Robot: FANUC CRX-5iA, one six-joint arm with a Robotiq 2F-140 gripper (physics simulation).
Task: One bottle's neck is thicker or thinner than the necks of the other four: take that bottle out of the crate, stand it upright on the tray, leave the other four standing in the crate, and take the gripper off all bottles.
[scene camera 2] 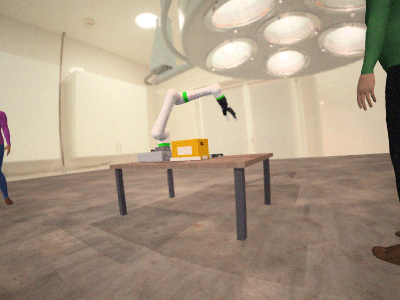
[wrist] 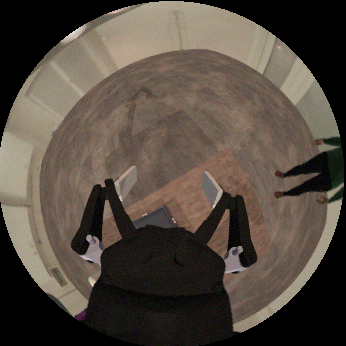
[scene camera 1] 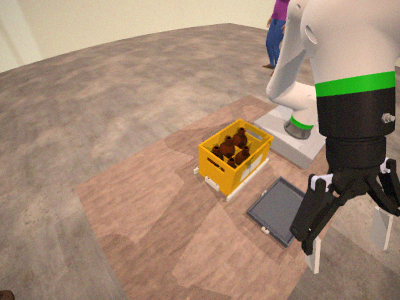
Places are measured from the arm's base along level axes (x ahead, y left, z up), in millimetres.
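Where they show: gripper, fingertip midpoint: (scene camera 2: pixel 232 120) (wrist: pixel 169 175) (scene camera 1: pixel 346 255); arm's base, link origin: (scene camera 1: pixel 296 130).
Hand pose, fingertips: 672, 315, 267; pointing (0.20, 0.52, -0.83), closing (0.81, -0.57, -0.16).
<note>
Each offset is from my fingertips to the centre of the thing, as dx, dy, dz. Level surfaces: height alone.
A yellow crate {-264, -428, -264} (scene camera 1: pixel 212 175) (scene camera 2: pixel 201 149) stands on the table. Several brown bottles {-261, -474, -266} (scene camera 1: pixel 227 146) stand upright inside it in scene camera 1; their necks are too small to compare. The crate walls hide the bottles in scene camera 2. A dark grey tray {-247, -138, -339} (scene camera 1: pixel 277 210) (scene camera 2: pixel 217 155) (wrist: pixel 159 218) lies flat beside the crate, with no bottle on the part that shows; the gripper covers part of it in scene camera 1. My gripper (scene camera 1: pixel 349 245) (scene camera 2: pixel 231 118) (wrist: pixel 169 175) is open and empty, high above the table on the tray's side, away from the crate.
The wooden table {dz -352} (scene camera 1: pixel 140 210) (scene camera 2: pixel 200 164) (wrist: pixel 240 200) carries the arm's grey base block (scene camera 1: pixel 300 155) (scene camera 2: pixel 152 157). White rails {-266, -329, -337} (scene camera 1: pixel 250 177) run along the crate's foot. A lamp (scene camera 2: pixel 250 30) hangs overhead. People stand on the floor away from the table.
</note>
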